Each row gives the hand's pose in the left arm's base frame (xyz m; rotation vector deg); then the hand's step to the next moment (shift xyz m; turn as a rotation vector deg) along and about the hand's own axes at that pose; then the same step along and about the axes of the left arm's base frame.
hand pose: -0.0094 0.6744 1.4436 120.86 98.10 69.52
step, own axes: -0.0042 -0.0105 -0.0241 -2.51 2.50 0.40
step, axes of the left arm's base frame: -0.0240 -0.0086 0.0077 2.09 -2.88 -0.01
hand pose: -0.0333 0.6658 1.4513 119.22 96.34 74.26
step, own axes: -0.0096 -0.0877 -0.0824 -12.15 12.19 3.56
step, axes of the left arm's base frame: -0.1202 -0.0082 -0.0081 11.34 -13.39 -0.97
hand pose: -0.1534 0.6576 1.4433 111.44 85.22 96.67
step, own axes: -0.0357 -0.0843 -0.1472 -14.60 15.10 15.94
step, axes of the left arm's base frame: -0.1627 -0.0522 -0.0291 23.45 -11.02 -4.90
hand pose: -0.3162 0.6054 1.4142 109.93 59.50 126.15
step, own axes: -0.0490 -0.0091 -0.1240 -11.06 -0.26 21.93
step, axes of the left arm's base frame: -0.1028 -0.0705 -0.0481 22.06 5.15 -9.49
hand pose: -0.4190 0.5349 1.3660 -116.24 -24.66 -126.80
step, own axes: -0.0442 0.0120 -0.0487 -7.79 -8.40 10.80
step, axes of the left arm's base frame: -0.0389 -0.0299 -0.0454 8.88 10.17 -8.10
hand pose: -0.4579 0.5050 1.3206 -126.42 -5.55 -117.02
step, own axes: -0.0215 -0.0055 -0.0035 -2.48 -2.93 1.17
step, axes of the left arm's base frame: -0.0059 0.0059 -0.0209 0.55 3.17 -2.40
